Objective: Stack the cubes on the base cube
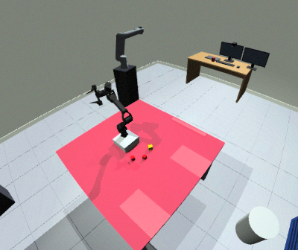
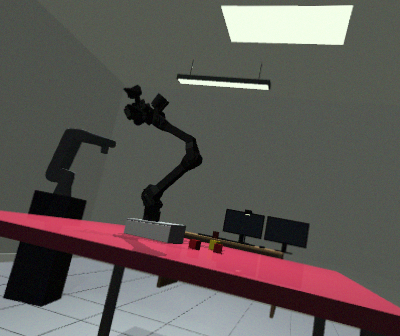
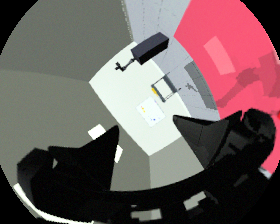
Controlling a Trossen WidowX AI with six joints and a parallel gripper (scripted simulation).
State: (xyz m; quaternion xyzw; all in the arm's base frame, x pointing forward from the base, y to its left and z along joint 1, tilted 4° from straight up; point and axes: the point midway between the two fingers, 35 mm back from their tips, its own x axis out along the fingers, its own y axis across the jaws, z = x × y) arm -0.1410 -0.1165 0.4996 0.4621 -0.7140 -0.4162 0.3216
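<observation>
Right now my gripper tip is 540 mm above the red cube and 410 mm short of it. Also, from my gripper tip: yellow cube (540 mm below, 480 mm ahead, 190 mm to the left).
</observation>
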